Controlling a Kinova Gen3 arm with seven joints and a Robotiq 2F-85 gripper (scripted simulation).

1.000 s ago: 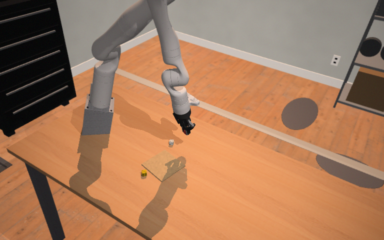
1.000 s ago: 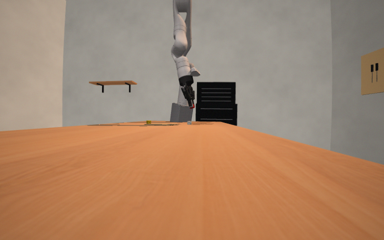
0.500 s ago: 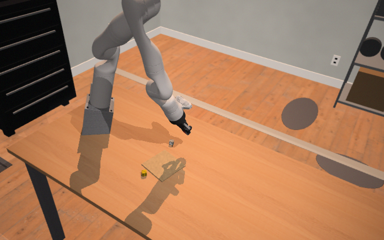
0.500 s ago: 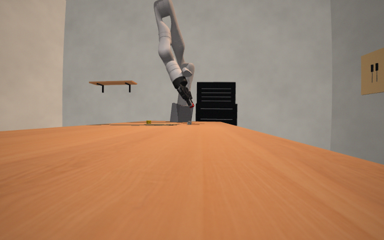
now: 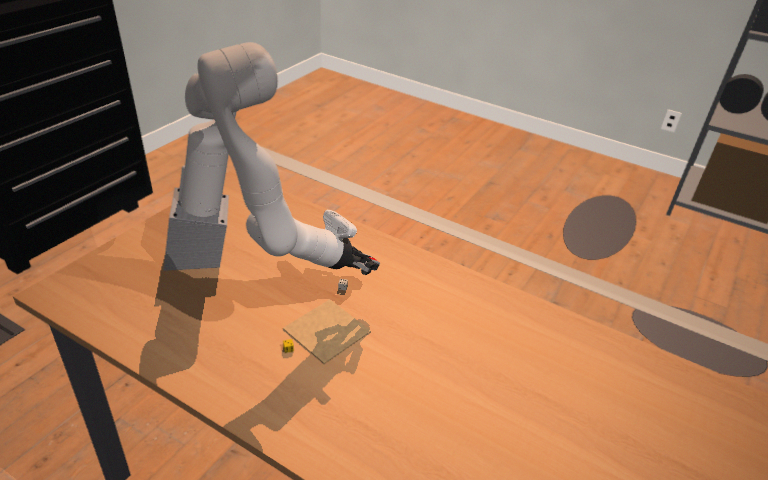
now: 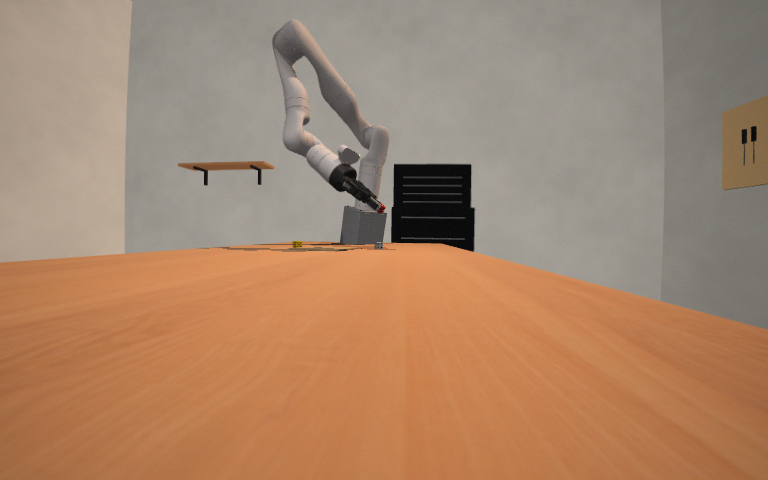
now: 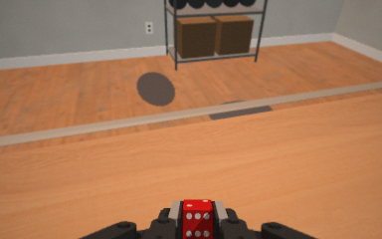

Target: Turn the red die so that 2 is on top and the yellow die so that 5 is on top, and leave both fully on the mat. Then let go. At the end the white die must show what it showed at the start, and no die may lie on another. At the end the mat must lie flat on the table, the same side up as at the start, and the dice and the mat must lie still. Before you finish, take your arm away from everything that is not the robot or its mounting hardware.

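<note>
My hand is 110 mm above the white die, 70 mm past it and 10 mm to the left of it. Round my hand: yellow die (230 mm to the right, 110 mm below, 20 mm behind); tan mat (140 mm to the right, 120 mm below); red die (10 mm to the left, 10 mm below).
</note>
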